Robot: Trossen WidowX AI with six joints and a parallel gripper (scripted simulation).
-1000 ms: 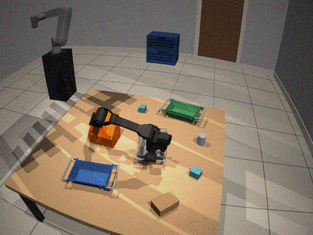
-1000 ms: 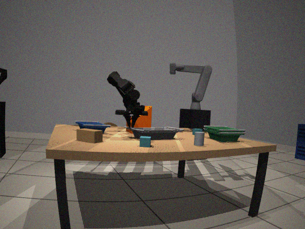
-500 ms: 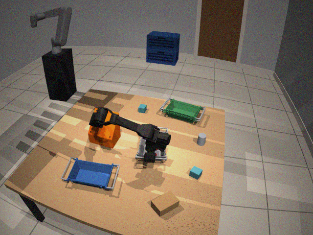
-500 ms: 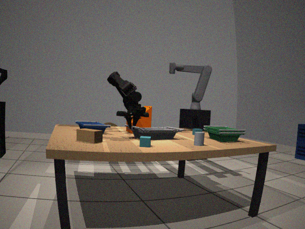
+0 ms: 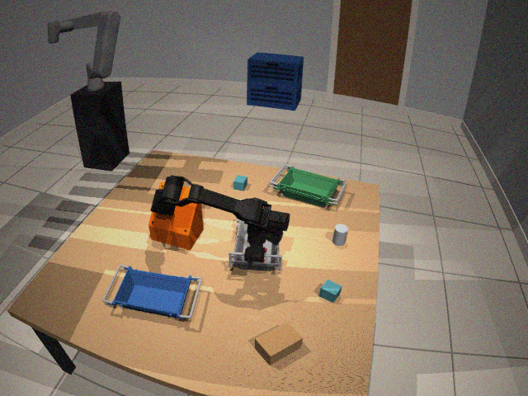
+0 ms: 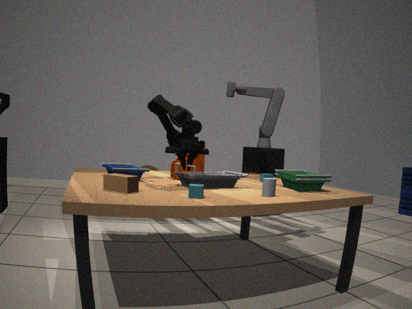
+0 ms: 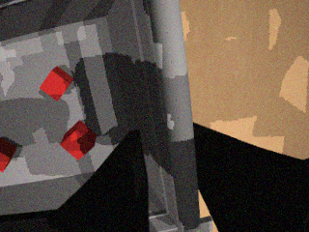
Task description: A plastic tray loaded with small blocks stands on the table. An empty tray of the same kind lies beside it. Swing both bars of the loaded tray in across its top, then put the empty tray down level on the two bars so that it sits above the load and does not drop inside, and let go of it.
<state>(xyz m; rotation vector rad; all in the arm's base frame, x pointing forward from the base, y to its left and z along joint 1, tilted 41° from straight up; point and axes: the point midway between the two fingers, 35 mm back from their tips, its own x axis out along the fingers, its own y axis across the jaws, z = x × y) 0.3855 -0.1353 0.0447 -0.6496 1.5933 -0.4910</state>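
The blue tray lies 310 mm behind my gripper tip, 230 mm to the right of it and 30 mm below it. Also, from my gripper tip: tan box: 140 mm ahead, 320 mm to the right, 40 mm below; grey cylinder: 290 mm ahead, 240 mm to the left, 40 mm below.
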